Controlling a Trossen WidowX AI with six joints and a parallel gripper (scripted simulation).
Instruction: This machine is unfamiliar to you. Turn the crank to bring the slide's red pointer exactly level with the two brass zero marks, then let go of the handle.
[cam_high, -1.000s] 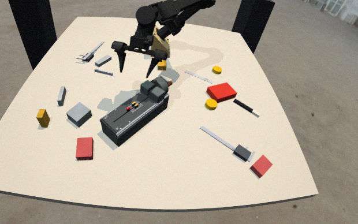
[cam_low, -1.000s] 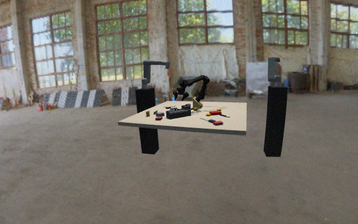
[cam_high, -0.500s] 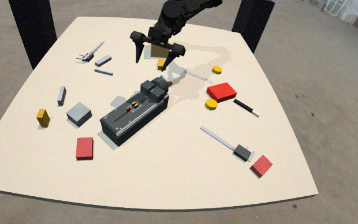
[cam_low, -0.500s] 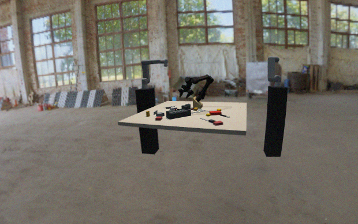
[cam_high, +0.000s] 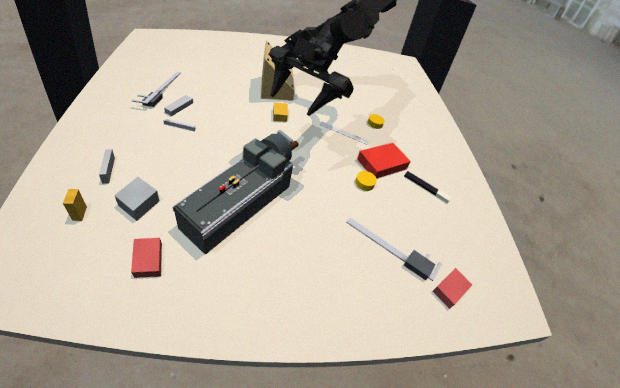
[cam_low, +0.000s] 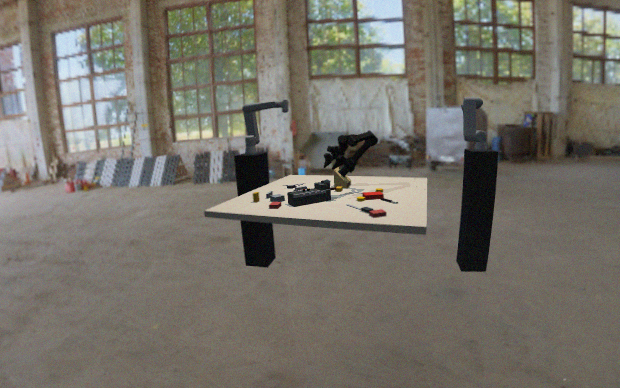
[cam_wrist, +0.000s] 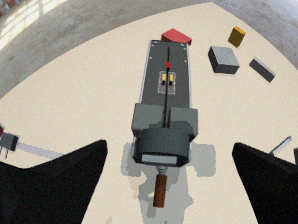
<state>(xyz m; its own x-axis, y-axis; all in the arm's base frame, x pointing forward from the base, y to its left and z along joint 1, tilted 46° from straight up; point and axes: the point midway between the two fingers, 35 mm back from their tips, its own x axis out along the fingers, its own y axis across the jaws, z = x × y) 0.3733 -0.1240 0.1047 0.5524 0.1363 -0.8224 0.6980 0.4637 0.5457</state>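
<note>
The crank lies 10 mm behind my gripper tip, 10 mm to the left of it and 130 mm below it. The rest, counted from my gripper tip: brown handle 30 mm behind, 20 mm to the left, 140 mm below; then grey bar 160 mm behind, 210 mm to the left, 200 mm below; then red pointer 120 mm ahead, 130 mm to the right, 120 mm below.
</note>
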